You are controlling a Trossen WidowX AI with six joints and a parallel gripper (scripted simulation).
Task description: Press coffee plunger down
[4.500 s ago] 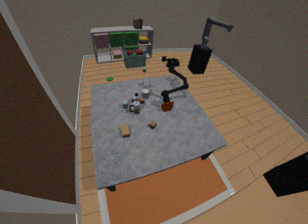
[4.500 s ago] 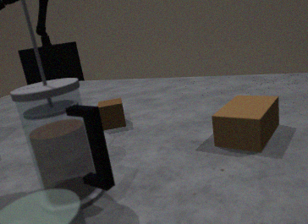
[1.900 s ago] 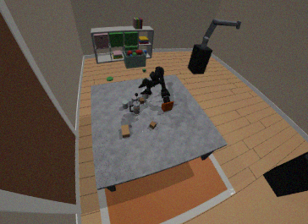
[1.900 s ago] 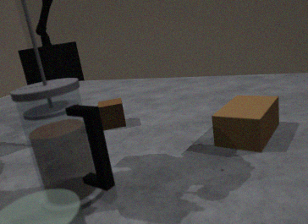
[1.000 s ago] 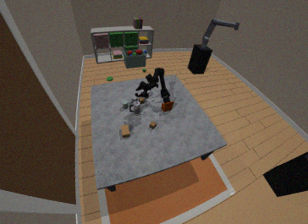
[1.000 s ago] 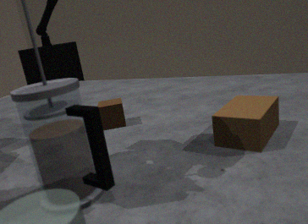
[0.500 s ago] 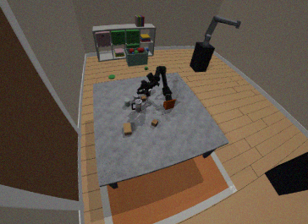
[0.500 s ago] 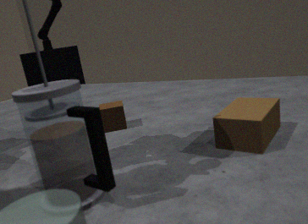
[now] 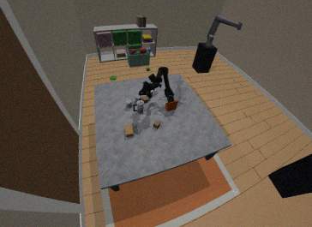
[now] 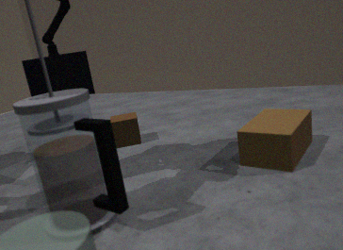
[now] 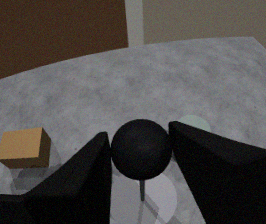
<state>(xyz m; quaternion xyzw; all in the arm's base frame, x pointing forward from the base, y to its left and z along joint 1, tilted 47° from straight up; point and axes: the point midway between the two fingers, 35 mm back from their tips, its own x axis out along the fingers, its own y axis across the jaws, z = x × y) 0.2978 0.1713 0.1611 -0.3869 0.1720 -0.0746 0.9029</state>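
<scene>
Right now the coffee press is 140 mm below my gripper tip and 10 mm ahead of it. Also, from my gripper tip: pale green cup: 230 mm below, 110 mm to the right, 100 mm ahead.
</scene>
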